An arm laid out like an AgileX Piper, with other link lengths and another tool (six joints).
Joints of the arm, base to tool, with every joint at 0 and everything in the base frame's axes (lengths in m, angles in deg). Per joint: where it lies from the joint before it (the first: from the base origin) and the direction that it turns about. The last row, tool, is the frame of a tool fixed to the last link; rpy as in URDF.
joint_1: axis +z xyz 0 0 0.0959
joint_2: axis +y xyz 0 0 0
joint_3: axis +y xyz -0.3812 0 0.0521
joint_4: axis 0.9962 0 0.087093 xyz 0.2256 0 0.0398
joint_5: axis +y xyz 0 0 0
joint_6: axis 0.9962 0 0.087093 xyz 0.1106 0 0.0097
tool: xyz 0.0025 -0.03 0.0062 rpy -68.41 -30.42 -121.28
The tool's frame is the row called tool.
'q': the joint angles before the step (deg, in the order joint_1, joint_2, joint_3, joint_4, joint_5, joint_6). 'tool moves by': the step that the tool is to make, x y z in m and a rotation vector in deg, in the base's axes. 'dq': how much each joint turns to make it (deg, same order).
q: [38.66 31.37 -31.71 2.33 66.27 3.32]
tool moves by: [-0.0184 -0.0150 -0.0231 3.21 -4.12 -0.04]
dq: [0.03 -7.66 4.34 -0.07 -1.90 -0.01]
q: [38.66 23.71 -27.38 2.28 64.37 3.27]
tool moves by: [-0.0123 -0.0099 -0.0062 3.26 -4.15 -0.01]
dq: [-0.02 -5.62 0.34 -0.04 0.00 -0.02]
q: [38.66 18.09 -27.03 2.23 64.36 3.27]
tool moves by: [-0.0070 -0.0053 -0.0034 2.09 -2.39 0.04]
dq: [0.01 -3.23 0.00 0.14 0.06 0.01]
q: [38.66 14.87 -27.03 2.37 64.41 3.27]
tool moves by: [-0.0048 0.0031 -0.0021 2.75 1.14 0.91]
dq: [-0.01 -0.83 0.01 3.01 0.00 -0.02]
